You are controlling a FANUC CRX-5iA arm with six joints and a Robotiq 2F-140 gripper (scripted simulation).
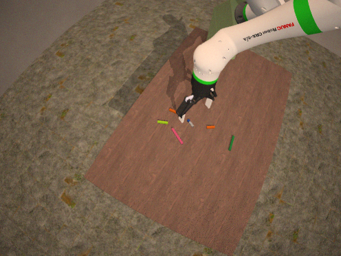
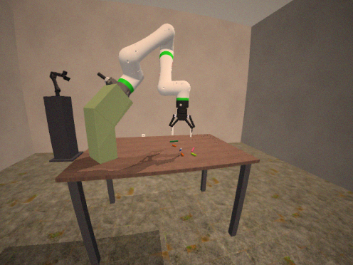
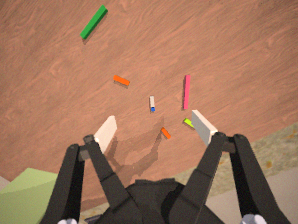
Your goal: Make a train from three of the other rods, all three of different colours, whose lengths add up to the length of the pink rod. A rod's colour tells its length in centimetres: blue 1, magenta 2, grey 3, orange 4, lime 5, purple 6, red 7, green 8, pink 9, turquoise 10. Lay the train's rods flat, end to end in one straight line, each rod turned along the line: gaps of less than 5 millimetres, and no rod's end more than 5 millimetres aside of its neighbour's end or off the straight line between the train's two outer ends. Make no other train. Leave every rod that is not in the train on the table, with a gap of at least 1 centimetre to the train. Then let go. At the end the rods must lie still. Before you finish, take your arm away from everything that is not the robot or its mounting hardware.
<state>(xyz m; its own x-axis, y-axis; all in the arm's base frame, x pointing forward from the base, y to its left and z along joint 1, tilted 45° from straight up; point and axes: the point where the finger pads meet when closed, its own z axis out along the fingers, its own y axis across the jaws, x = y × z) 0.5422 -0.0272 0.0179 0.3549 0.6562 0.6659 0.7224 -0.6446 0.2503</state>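
Right now my hand is 7 cm short of the lime rod, 12 cm to the left of it and 12 cm above it. From my hand the other things lie so: blue rod: 1 cm behind, 2 cm to the right, 12 cm below; pink rod: 9 cm ahead, 3 cm to the right, 12 cm below; grey rod: 12 cm below.
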